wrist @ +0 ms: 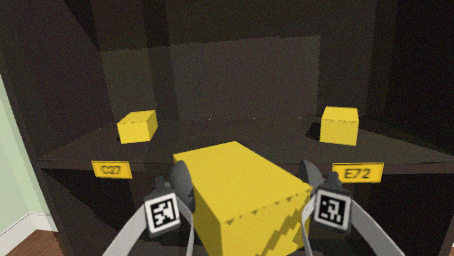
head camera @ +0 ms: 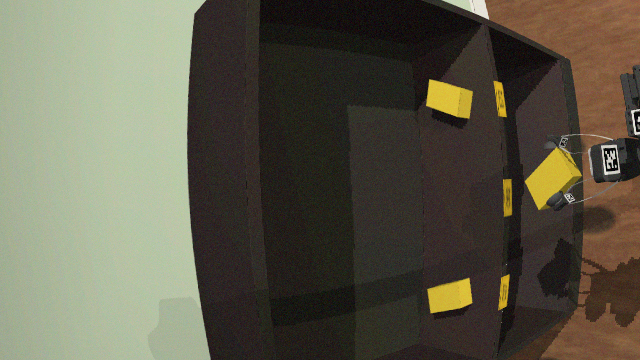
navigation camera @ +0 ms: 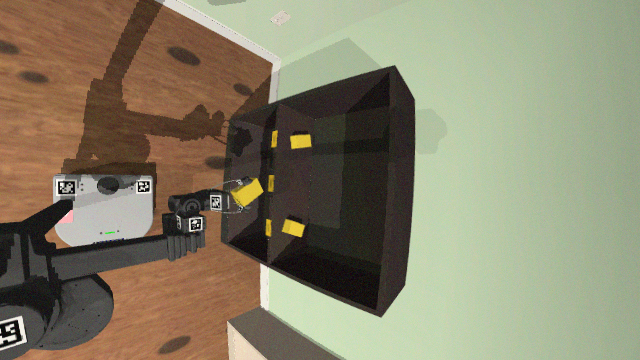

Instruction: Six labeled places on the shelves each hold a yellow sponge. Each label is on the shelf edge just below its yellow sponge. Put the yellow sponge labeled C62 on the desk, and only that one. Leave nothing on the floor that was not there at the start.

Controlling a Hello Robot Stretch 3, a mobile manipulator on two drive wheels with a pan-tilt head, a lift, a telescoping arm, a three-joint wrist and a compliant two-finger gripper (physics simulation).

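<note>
My gripper (head camera: 554,171) (navigation camera: 245,194) (wrist: 239,179) is shut on a yellow sponge (head camera: 544,183) (navigation camera: 248,192) (wrist: 240,175), held tilted between the fingertips in front of the shelf unit (head camera: 220,125) (navigation camera: 401,175). In the wrist view a second sponge (wrist: 134,129) sits left above label C27 (wrist: 111,170); a third sponge (wrist: 340,128) sits right above label E72 (wrist: 357,173). The middle label (head camera: 507,198) (navigation camera: 271,183) is too blurred to read and is hidden in the wrist view. No sponge shows on the shelf above it.
A low piece of furniture (navigation camera: 285,332) with a grey-brown top and cream side stands by the wall in the navigation view; I cannot tell if it is the desk. My base (navigation camera: 105,210) is on the wooden floor (navigation camera: 200,310). Shadows fall on the floor and unit.
</note>
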